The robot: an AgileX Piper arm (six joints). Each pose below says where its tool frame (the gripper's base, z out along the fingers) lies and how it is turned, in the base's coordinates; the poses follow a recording.
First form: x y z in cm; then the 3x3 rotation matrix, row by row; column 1 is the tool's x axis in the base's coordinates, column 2 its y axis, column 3 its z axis. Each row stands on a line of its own.
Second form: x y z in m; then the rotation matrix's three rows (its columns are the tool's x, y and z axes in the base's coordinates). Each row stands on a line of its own. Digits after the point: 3 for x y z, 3 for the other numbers.
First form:
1:
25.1, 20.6, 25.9
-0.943, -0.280, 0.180
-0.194, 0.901, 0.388
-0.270, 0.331, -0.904
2:
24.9, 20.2, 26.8
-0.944, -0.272, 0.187
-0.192, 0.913, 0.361
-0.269, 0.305, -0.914
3:
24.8, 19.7, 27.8
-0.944, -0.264, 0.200
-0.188, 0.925, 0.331
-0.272, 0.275, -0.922
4:
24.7, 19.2, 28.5
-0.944, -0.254, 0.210
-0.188, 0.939, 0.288
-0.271, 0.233, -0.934
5:
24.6, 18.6, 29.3
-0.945, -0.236, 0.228
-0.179, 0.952, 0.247
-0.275, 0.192, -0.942
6:
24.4, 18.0, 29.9
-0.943, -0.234, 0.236
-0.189, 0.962, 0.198
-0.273, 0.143, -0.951
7:
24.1, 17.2, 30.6
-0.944, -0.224, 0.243
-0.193, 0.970, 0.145
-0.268, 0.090, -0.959
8:
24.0, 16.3, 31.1
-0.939, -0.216, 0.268
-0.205, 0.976, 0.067
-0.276, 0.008, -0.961
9:
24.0, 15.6, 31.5
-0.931, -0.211, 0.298
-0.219, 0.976, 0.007
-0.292, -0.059, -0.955
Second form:
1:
0.251, 0.206, 0.259
-0.943, -0.280, 0.180
-0.194, 0.901, 0.388
-0.270, 0.331, -0.904

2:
0.249, 0.202, 0.268
-0.944, -0.272, 0.187
-0.192, 0.913, 0.361
-0.269, 0.305, -0.914

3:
0.248, 0.197, 0.278
-0.944, -0.264, 0.200
-0.188, 0.925, 0.331
-0.272, 0.275, -0.922

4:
0.247, 0.192, 0.285
-0.944, -0.254, 0.210
-0.188, 0.939, 0.288
-0.271, 0.233, -0.934

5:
0.246, 0.186, 0.293
-0.945, -0.236, 0.228
-0.179, 0.952, 0.247
-0.275, 0.192, -0.942

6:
0.244, 0.180, 0.299
-0.943, -0.234, 0.236
-0.189, 0.962, 0.198
-0.273, 0.143, -0.951

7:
0.241, 0.172, 0.306
-0.944, -0.224, 0.243
-0.193, 0.970, 0.145
-0.268, 0.090, -0.959

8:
0.240, 0.163, 0.311
-0.939, -0.216, 0.268
-0.205, 0.976, 0.067
-0.276, 0.008, -0.961

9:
0.240, 0.156, 0.315
-0.931, -0.211, 0.298
-0.219, 0.976, 0.007
-0.292, -0.059, -0.955

